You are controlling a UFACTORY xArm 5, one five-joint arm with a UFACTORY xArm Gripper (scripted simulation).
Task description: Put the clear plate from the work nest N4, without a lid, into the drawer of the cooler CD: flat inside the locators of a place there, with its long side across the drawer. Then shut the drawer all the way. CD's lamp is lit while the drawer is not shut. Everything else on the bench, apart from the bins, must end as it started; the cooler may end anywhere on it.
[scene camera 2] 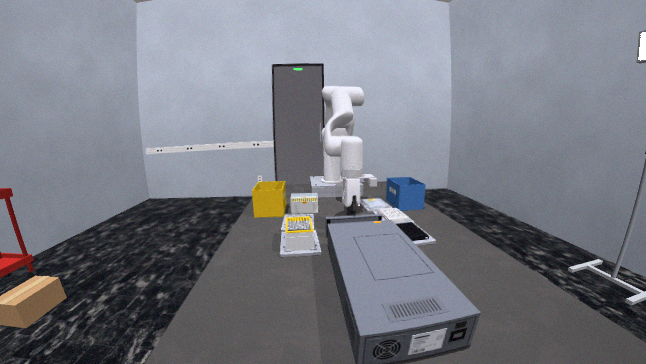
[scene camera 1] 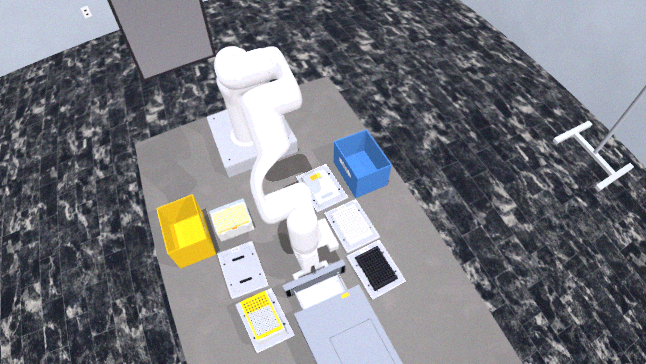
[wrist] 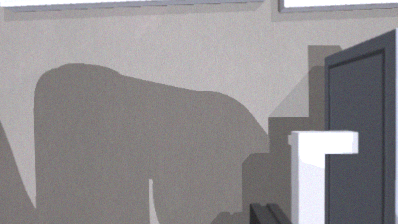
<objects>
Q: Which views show the yellow bin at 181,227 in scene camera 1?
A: Scene camera 2 and scene camera 1 only.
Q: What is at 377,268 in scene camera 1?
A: A black plate.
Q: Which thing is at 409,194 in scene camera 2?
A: A blue bin.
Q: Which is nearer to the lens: the grey cooler CD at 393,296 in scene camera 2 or the yellow bin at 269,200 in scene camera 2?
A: The grey cooler CD.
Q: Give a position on a blue bin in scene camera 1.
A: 366,159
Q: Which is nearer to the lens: the yellow tip rack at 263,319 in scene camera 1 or the yellow bin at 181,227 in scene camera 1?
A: The yellow tip rack.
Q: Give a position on a work nest N4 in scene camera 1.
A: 249,266
</objects>
